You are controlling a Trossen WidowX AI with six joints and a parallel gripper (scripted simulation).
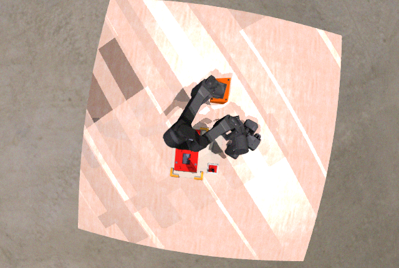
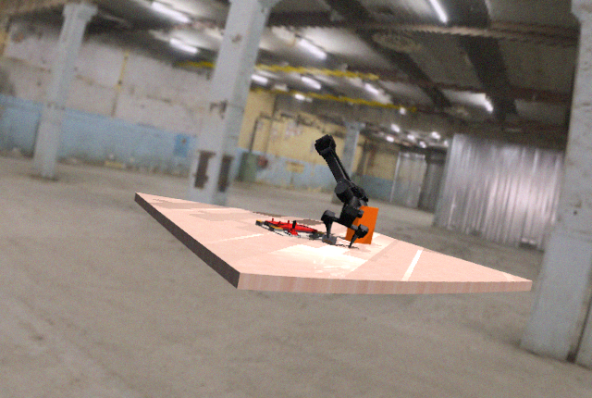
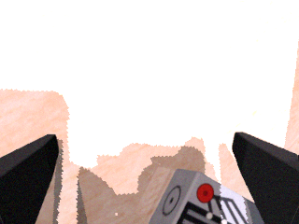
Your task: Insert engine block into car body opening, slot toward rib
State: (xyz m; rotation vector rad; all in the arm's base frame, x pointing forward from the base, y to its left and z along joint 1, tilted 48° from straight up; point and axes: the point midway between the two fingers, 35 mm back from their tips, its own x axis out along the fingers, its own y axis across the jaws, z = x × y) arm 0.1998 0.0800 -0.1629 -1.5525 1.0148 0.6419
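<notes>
My gripper tip is 5 cm to the left of the grey engine block and 1 cm short of it.
</notes>
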